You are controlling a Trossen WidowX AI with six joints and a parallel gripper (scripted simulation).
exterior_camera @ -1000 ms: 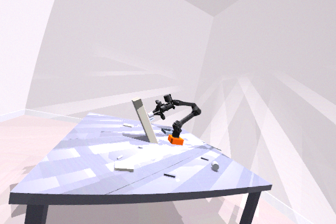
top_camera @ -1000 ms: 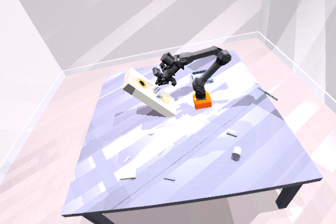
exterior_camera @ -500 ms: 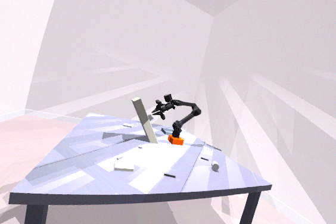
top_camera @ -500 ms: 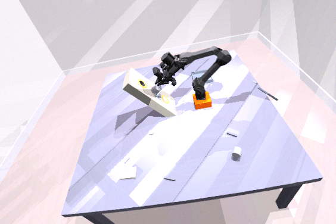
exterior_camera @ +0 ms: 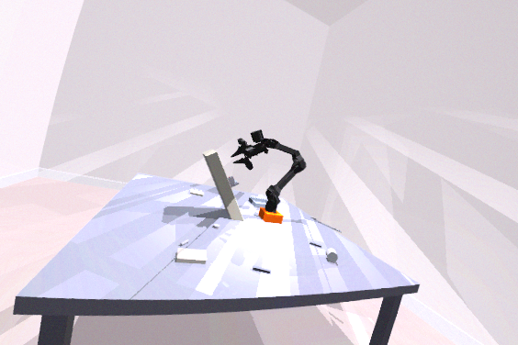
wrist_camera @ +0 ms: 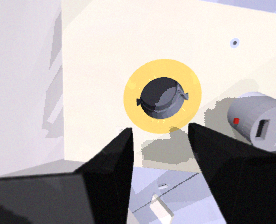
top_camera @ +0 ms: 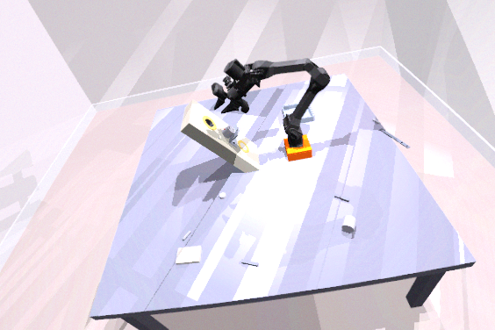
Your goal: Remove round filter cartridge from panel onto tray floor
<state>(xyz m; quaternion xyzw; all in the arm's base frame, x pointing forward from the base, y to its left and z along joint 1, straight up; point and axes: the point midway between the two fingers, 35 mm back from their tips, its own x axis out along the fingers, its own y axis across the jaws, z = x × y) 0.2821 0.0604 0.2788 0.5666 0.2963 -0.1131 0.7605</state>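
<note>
Now: the white round filter cartridge 110 mm below my gripper tip and 20 mm behind it. Round my gripper tip: cream service panel (130 mm below, 20 mm ahead); tray (350 mm to the right, 310 mm behind, 300 mm below).
</note>
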